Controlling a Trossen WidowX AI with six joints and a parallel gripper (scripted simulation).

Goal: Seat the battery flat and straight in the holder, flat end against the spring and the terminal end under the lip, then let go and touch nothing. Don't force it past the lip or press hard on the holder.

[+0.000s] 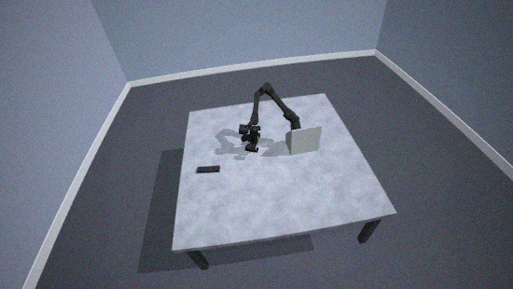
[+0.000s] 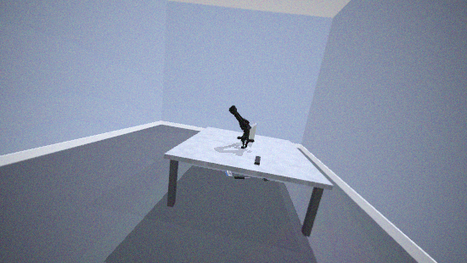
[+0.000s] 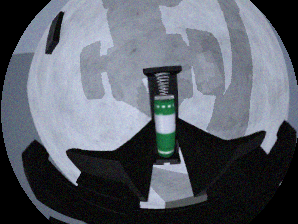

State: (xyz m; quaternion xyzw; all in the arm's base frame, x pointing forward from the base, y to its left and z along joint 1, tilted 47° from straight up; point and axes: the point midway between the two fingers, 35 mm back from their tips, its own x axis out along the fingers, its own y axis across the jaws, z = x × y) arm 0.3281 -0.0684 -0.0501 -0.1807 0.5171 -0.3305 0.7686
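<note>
Right now the battery is 10 mm above my gripper tip.
</note>
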